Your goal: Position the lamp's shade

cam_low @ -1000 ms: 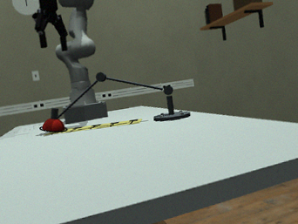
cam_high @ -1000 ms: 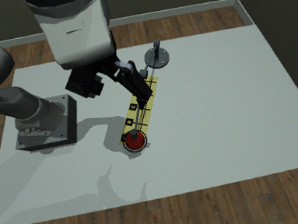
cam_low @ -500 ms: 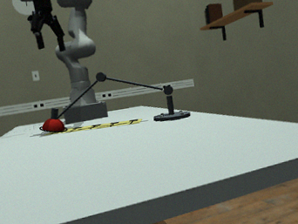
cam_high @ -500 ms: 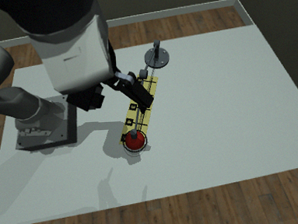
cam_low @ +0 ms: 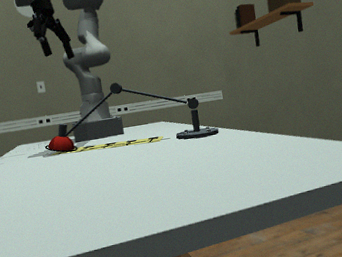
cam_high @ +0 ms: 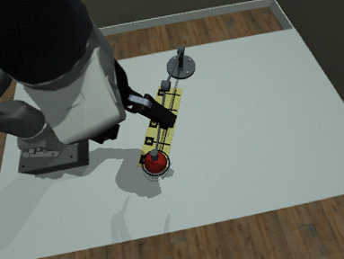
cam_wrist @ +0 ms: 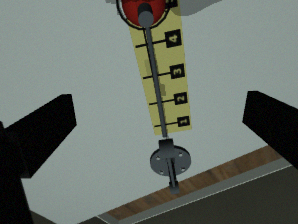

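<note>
Now: the yellow numbered strip 3 cm ahead of my hand, 12 cm to the left of it and 38 cm below it. The rest, counted from my hand: round dark lamp foot 20 cm ahead, 44 cm to the left, 35 cm below.
</note>
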